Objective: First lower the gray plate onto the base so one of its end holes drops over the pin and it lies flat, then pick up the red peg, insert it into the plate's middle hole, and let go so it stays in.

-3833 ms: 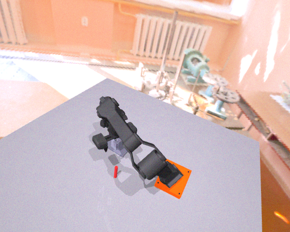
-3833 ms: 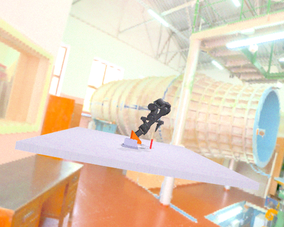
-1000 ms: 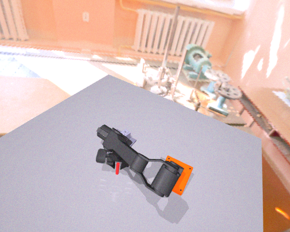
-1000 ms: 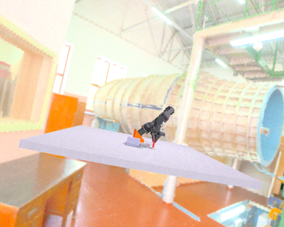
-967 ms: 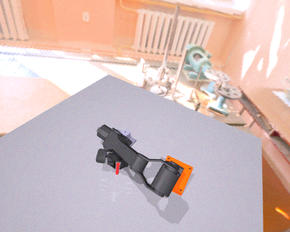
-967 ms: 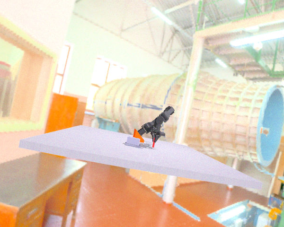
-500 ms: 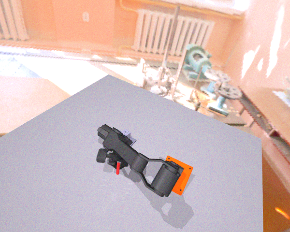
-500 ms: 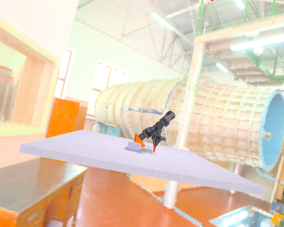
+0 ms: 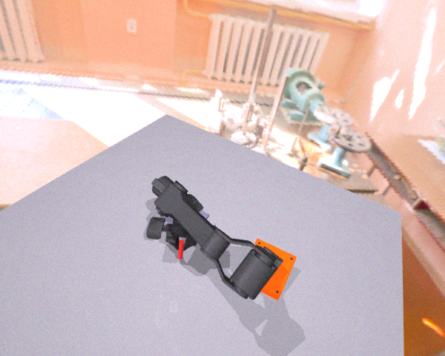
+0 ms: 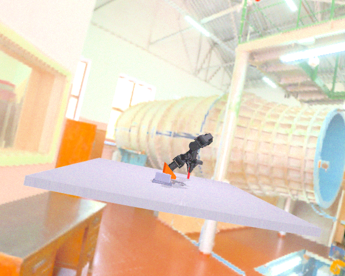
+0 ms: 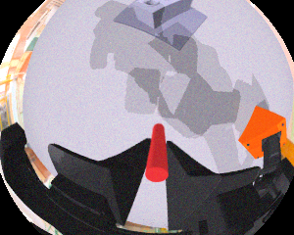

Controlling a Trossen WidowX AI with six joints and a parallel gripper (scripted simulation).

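The gray plate lies 160 mm to the right of my gripper tip, 120 mm ahead of it and 40 mm below it. From my gripper tip the other things lie so: base (150 mm to the right, 120 mm ahead, 80 mm below); then red peg (right at my gripper tip).
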